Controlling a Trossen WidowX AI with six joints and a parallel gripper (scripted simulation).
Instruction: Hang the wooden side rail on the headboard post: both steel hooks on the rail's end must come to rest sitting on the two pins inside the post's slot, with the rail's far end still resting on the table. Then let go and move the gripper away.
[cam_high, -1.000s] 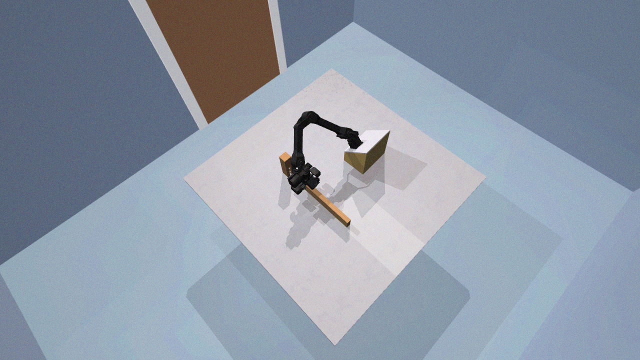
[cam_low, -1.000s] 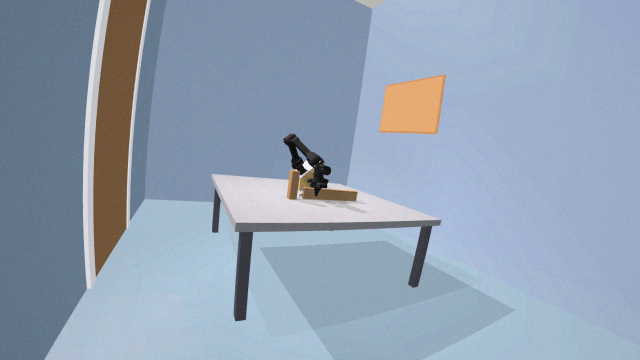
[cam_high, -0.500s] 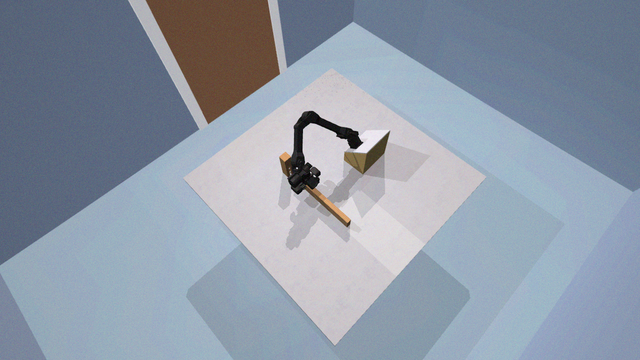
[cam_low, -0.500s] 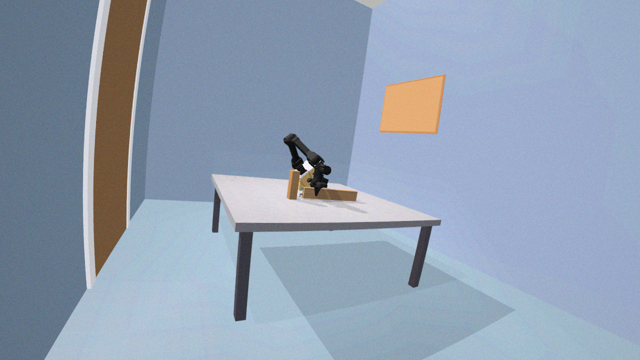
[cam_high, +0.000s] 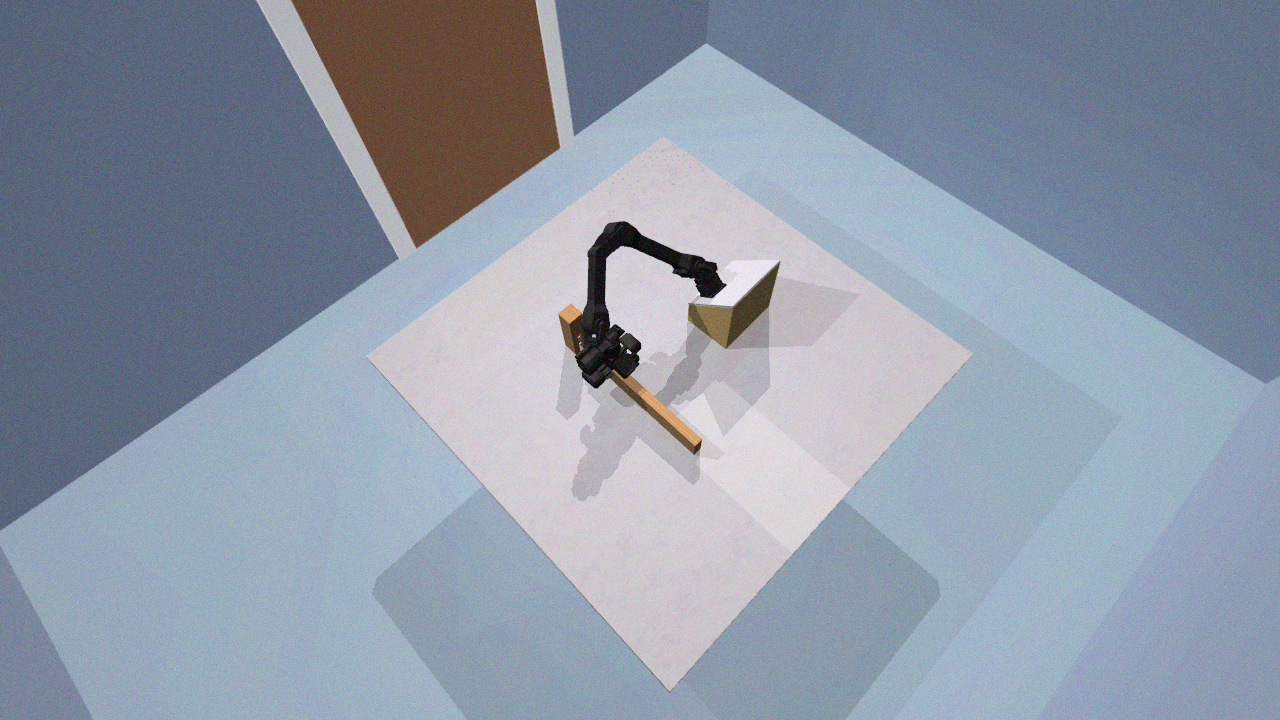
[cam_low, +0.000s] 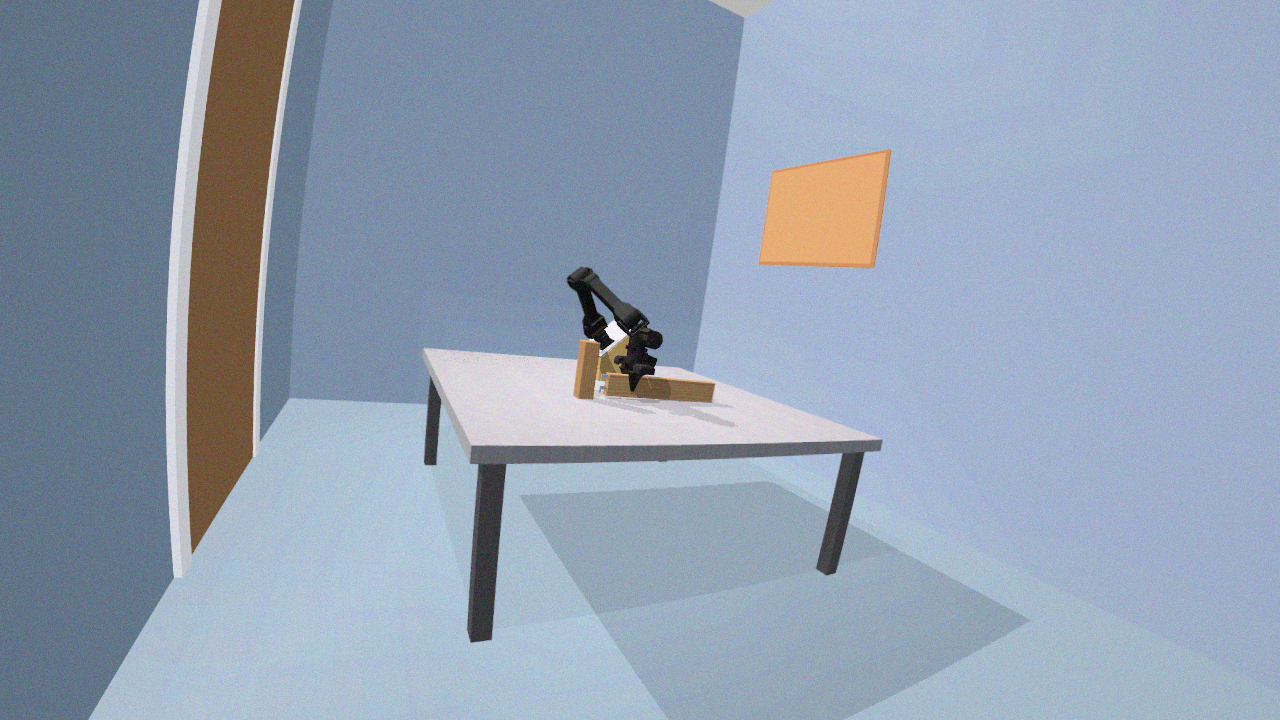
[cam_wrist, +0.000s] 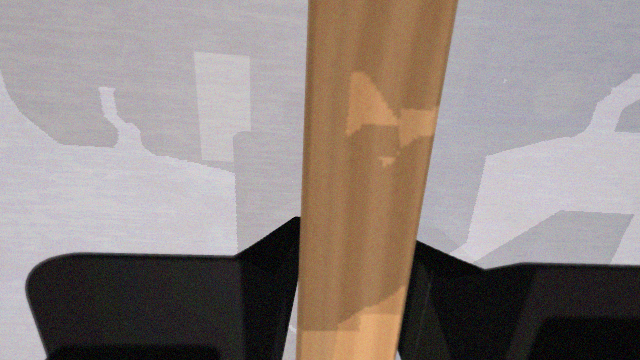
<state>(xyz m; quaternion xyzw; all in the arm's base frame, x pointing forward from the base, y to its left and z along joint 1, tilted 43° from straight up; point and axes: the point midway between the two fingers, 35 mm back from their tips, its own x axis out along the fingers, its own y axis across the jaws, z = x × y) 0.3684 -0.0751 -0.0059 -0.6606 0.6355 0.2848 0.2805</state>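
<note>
My gripper tip is now 160 mm to the left of the headboard post and 50 mm below it.
</note>
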